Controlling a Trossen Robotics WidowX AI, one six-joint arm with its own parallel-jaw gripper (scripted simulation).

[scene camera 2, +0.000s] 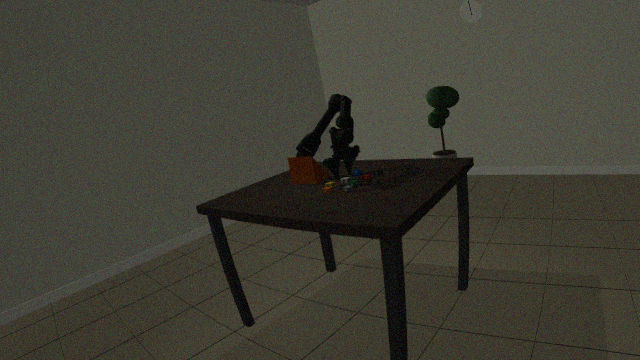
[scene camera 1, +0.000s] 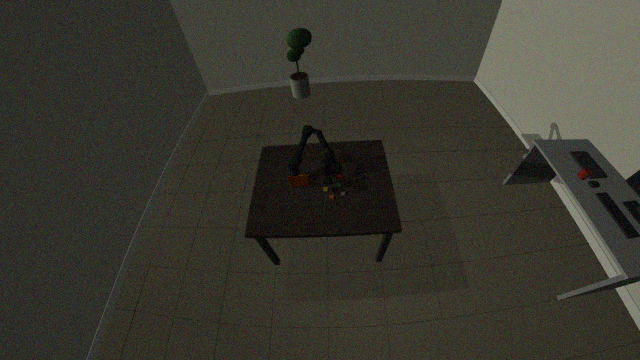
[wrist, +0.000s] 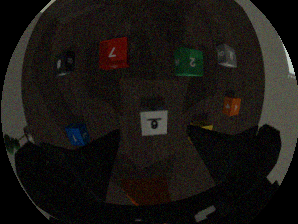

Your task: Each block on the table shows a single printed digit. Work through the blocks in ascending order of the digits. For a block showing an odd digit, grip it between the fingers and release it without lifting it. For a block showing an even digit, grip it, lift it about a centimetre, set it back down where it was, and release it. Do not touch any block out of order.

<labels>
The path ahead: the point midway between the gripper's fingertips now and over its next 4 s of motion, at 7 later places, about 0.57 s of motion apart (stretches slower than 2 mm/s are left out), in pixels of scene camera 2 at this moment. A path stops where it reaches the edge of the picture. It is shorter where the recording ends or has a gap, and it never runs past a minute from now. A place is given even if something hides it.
My gripper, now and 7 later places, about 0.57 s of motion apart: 344,177; 341,155; 356,151; 365,169; 367,175; 366,177; 364,165; 362,152
</labels>
